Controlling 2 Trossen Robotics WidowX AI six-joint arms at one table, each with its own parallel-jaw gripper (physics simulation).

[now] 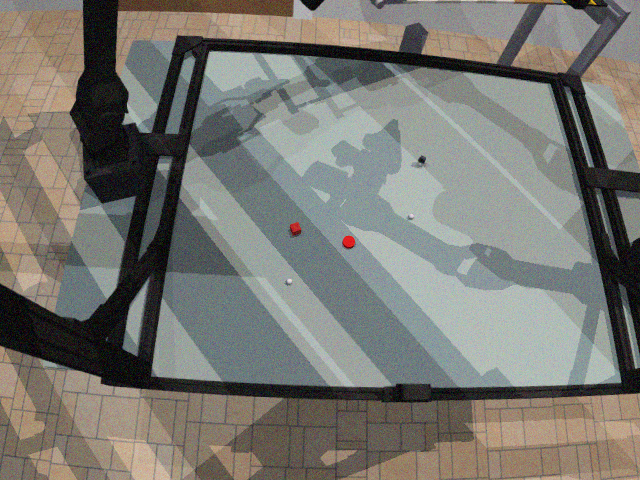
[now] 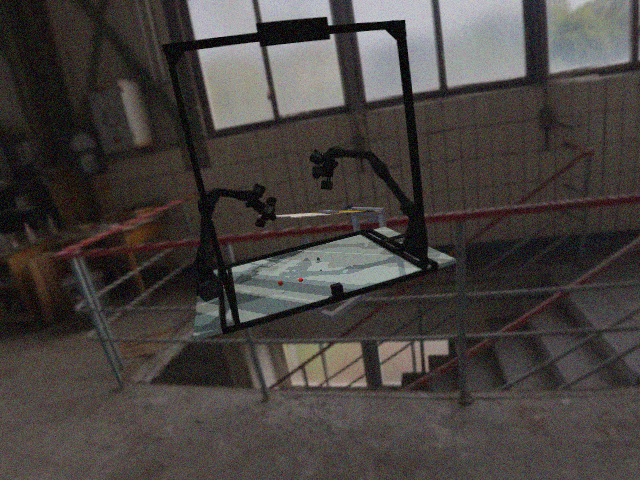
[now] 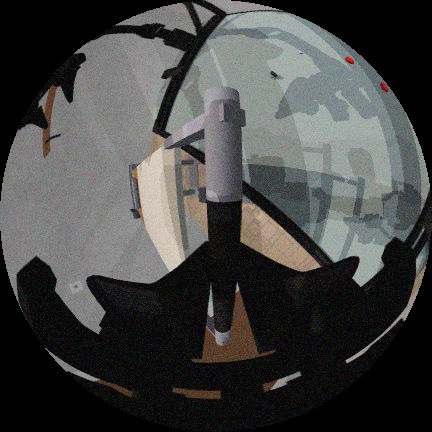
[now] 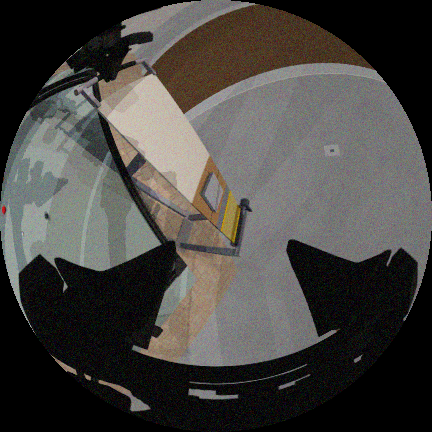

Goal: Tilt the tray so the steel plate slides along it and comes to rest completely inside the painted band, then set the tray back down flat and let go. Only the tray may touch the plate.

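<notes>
The long cream tray point(image 4: 155, 130) point(image 3: 157, 200) point(image 2: 305, 214) spans above the far side of the glass table, its left end raised; the exact tilt is hard to judge. The grey steel plate point(image 4: 212, 191) lies flat on the tray's orange-brown area point(image 4: 201, 197), beside a yellow strip point(image 4: 231, 218) at the right end; I cannot tell which colour marks the painted band. My left gripper point(image 3: 220, 245) point(image 2: 269, 209) is shut on the dark grip of the tray's grey bar handle point(image 3: 224, 150). My right gripper point(image 4: 233, 246) point(image 2: 324, 173) is open and empty, above the tray's other end, where a dark handle bar point(image 4: 241, 225) shows.
A grey stand point(image 4: 210, 249) point(image 1: 522, 36) is under the tray's right end. The glass table's black frame point(image 1: 310, 50) runs along the near side of the tray. A red cube point(image 1: 295, 228), red disc point(image 1: 348, 241), black cube point(image 1: 421, 159) and small white balls lie over the glass.
</notes>
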